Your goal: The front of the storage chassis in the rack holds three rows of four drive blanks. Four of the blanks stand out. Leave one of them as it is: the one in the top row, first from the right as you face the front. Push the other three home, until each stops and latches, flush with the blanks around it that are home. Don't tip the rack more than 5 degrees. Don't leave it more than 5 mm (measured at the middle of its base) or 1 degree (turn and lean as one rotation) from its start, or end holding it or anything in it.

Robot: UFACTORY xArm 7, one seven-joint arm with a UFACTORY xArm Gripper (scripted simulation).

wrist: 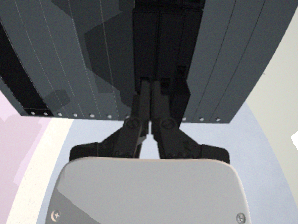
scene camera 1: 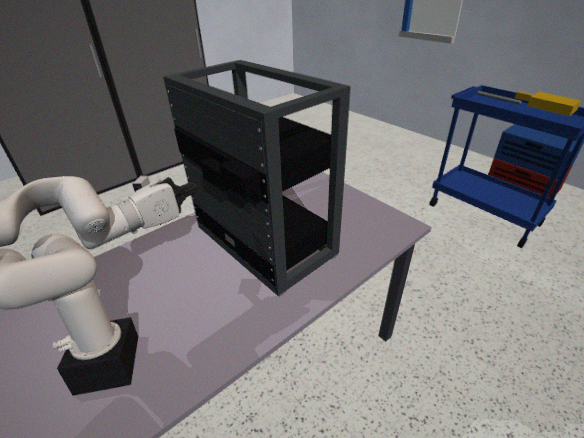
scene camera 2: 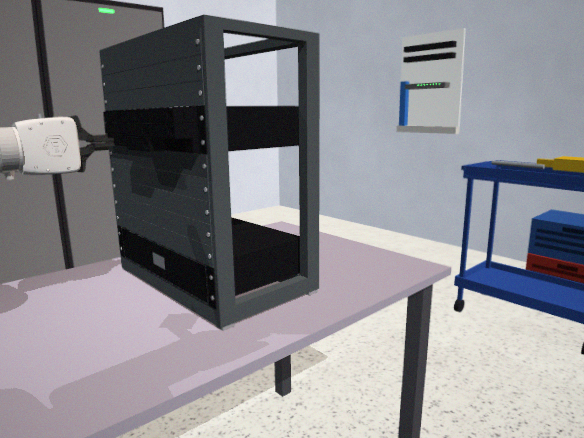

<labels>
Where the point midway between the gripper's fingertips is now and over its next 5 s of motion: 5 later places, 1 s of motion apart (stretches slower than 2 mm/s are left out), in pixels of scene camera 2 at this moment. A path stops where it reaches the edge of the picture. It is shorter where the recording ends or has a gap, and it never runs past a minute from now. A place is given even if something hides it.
My gripper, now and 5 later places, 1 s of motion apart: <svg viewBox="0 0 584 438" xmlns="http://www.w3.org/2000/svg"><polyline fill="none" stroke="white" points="111,141 125,149 135,144 144,143 149,143 153,142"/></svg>
</labels>
